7 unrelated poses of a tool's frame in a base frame.
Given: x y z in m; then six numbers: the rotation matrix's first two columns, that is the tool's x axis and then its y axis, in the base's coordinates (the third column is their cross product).
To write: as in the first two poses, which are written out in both.
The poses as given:
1: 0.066 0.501 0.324 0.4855 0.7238 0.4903 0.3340 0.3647 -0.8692
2: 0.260 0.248 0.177 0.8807 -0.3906 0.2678 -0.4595 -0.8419 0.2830
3: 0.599 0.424 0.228 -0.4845 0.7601 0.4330 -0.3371 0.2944 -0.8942
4: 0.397 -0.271 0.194 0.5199 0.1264 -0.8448 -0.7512 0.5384 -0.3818
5: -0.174 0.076 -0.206 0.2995 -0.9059 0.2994 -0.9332 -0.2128 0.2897
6: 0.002 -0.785 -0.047 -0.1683 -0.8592 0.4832 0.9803 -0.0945 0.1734
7: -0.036 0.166 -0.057 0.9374 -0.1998 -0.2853 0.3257 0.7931 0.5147
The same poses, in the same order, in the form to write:
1: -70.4 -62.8 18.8 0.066 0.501 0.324
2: 155.2 -36.2 16.3 0.260 0.248 0.177
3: -22.9 -90.2 79.8 0.599 0.424 0.228
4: -48.2 49.7 34.8 0.397 -0.271 0.194
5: 123.9 -94.1 5.2 -0.174 0.076 -0.206
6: -17.1 -30.4 -95.5 0.002 -0.785 -0.047
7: 33.9 12.7 -16.3 -0.036 0.166 -0.057
